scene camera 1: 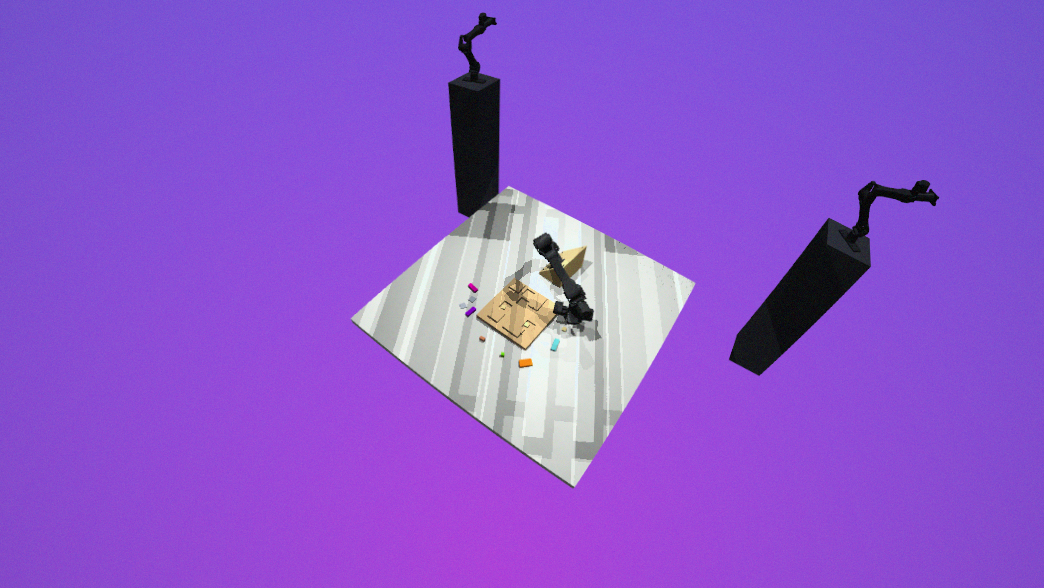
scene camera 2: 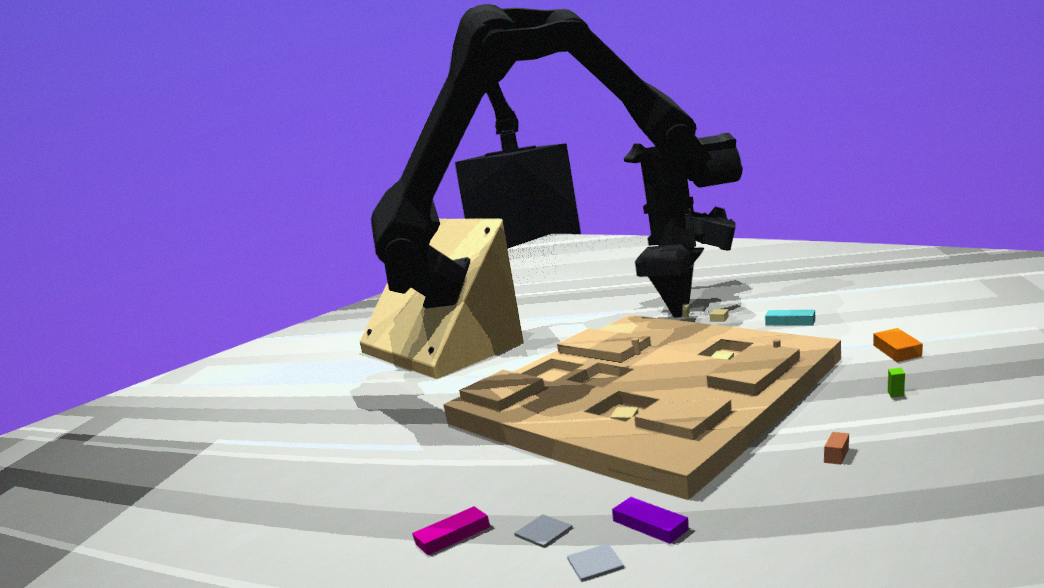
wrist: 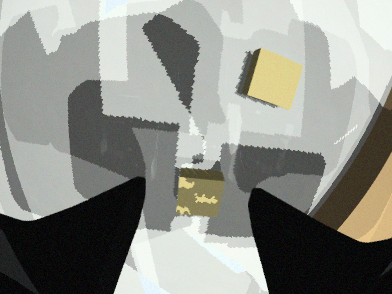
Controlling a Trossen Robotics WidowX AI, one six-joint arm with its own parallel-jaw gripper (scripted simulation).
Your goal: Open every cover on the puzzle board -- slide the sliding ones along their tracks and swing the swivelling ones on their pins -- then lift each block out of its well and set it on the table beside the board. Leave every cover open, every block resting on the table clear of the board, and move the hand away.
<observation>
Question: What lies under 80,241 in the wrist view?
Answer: My gripper.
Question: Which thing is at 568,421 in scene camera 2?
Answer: A puzzle board.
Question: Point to a purple block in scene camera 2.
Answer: At 660,523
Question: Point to a cyan block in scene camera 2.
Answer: At 773,317
</observation>
